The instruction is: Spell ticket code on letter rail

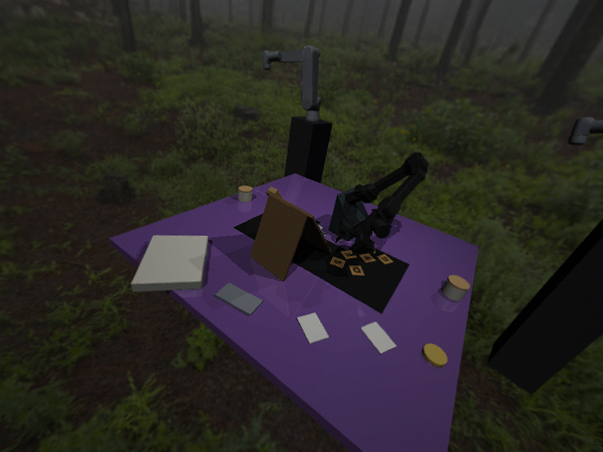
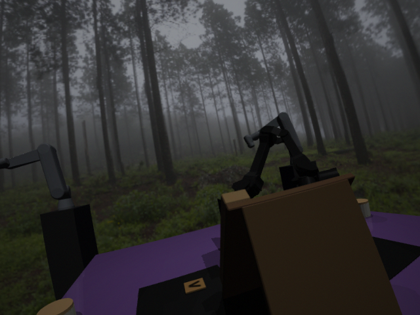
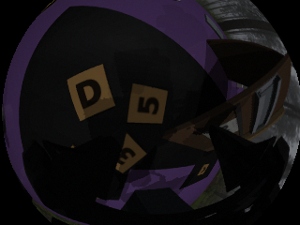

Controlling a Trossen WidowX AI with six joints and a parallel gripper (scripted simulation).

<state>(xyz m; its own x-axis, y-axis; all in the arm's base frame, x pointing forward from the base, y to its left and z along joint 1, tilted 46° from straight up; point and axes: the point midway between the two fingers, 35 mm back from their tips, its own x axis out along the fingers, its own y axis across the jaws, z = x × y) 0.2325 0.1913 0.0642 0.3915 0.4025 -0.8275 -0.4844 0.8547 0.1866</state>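
My gripper tip is now 9 cm past the tan letter tile marked v, 36 cm to the left of it and 6 cm above it. Round my gripper tip: white ticket (5 cm ahead, 13 cm to the right, 1 cm above); black mat (5 cm behind, 14 cm to the right, 7 cm below); grey card (47 cm ahead, 9 cm to the right, 6 cm below).
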